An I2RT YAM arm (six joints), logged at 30 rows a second.
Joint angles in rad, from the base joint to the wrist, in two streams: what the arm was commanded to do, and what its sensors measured. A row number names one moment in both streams.
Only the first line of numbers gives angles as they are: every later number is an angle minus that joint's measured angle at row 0.
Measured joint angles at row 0:
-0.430 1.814 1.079 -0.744 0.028 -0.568
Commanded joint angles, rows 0 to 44:
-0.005 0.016 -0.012 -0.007 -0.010 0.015
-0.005 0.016 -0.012 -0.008 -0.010 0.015
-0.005 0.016 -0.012 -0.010 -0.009 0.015
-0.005 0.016 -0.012 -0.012 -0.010 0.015
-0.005 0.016 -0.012 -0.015 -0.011 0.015
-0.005 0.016 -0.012 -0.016 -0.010 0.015
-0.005 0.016 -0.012 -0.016 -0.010 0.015
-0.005 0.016 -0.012 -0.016 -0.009 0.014
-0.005 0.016 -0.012 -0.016 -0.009 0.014
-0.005 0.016 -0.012 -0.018 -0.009 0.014
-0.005 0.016 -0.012 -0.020 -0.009 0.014
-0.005 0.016 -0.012 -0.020 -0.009 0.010
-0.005 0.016 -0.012 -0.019 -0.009 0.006
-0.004 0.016 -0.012 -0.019 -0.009 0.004
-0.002 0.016 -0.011 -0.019 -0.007 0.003
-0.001 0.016 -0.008 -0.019 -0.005 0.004
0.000 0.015 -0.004 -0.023 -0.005 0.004
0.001 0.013 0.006 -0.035 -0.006 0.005
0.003 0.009 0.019 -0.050 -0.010 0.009
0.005 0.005 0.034 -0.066 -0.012 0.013
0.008 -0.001 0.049 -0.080 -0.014 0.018
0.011 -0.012 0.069 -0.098 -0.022 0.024
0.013 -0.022 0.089 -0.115 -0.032 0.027
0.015 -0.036 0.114 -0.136 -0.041 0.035
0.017 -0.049 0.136 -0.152 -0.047 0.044
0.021 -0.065 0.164 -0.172 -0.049 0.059
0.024 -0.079 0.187 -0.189 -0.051 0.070
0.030 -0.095 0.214 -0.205 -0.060 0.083
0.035 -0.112 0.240 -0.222 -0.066 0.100
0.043 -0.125 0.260 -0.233 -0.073 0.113
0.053 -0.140 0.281 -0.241 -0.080 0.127
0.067 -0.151 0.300 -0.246 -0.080 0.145
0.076 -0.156 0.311 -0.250 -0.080 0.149
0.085 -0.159 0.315 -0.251 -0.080 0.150
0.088 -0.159 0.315 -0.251 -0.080 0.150
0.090 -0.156 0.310 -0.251 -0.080 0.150
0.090 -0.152 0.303 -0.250 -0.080 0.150
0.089 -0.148 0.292 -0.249 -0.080 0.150
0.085 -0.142 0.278 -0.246 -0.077 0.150
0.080 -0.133 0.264 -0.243 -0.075 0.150
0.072 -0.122 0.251 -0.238 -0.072 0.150
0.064 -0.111 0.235 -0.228 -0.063 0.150
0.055 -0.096 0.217 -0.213 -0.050 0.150
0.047 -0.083 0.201 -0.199 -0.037 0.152
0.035 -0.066 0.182 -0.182 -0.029 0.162
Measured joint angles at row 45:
0.069 -0.126 0.240 -0.209 -0.062 0.134
